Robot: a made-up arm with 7 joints.
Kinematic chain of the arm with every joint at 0, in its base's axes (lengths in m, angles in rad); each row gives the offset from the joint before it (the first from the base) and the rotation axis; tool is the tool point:
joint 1: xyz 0 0.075 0 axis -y
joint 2: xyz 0 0.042 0 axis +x
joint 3: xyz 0 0 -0.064 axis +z
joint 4: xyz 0 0 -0.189 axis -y
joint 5: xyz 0 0 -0.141 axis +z
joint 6: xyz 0 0 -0.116 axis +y
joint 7: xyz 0 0 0 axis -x
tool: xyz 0 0 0
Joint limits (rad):
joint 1: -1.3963..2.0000
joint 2: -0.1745..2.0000
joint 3: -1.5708..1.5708
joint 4: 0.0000..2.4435
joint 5: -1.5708..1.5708
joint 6: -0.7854..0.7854
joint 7: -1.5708..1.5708
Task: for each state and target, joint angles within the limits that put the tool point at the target. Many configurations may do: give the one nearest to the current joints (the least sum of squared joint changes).
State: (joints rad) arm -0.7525 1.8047 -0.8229 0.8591 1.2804 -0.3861 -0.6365
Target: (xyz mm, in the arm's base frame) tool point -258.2 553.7 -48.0
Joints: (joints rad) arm -1.3963 1.0697 -1.4523 0.0806 1.2804 -0.3861 -0.6365
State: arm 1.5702 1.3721 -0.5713 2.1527 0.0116 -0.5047 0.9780
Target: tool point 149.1 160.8 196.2
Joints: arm 1.6869 1.0752 -0.6297 2.1158 0.0116 -0.5047 0.9780
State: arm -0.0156 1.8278 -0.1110 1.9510 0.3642 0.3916 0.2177
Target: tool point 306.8 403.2 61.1
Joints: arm -0.5775 2.0000 0.3425 1.1785 0.3642 0.3916 0.2177
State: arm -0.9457 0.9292 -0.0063 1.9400 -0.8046 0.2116 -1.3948
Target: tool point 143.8 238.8 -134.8
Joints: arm -0.7745 1.0273 0.3259 2.1985 -0.8046 0.2116 -1.3948
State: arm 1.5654 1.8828 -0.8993 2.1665 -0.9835 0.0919 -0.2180
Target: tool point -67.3 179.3 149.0
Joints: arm 1.9977 2.0000 -0.1597 2.4414 -0.9835 0.0919 -0.2180
